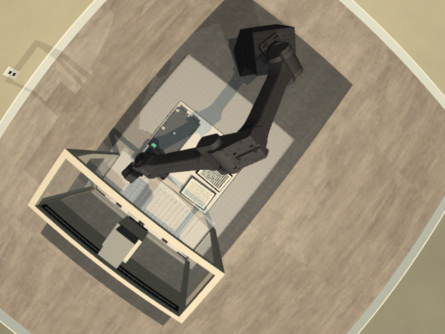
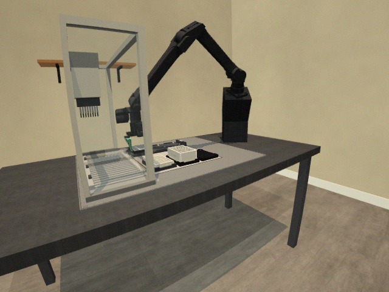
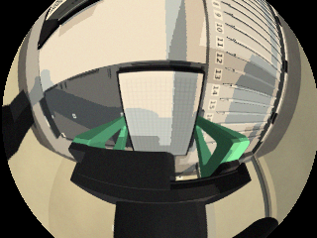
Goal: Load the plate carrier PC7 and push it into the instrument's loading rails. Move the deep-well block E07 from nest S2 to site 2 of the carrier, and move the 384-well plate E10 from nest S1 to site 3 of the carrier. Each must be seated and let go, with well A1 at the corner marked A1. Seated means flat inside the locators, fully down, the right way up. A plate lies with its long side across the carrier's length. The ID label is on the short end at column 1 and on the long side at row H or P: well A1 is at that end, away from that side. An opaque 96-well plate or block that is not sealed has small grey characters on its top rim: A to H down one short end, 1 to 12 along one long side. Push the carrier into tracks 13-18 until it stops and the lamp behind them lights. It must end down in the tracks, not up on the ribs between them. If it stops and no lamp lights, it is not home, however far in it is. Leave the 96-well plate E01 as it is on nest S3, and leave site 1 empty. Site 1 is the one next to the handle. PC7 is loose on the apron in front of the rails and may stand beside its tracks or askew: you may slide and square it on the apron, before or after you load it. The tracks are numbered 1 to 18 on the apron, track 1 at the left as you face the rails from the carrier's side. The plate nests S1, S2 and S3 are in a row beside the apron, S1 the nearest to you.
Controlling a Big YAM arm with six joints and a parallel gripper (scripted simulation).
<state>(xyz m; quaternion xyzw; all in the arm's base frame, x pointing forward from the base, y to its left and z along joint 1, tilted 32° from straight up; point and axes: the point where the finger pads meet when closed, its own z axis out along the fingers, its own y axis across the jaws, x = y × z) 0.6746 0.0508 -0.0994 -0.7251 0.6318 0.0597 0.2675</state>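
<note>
The nest S2 is 17 cm behind my hand, 23 cm to the left of it and 2 cm below it. Round my hand: carrier PC7: 10 cm behind, 2 cm to the right, 1 cm below; then white 384-well plate E10: 6 cm behind, 25 cm to the left, 1 cm below; then nest S1: 28 cm behind, 21 cm to the left, 2 cm below.
</note>
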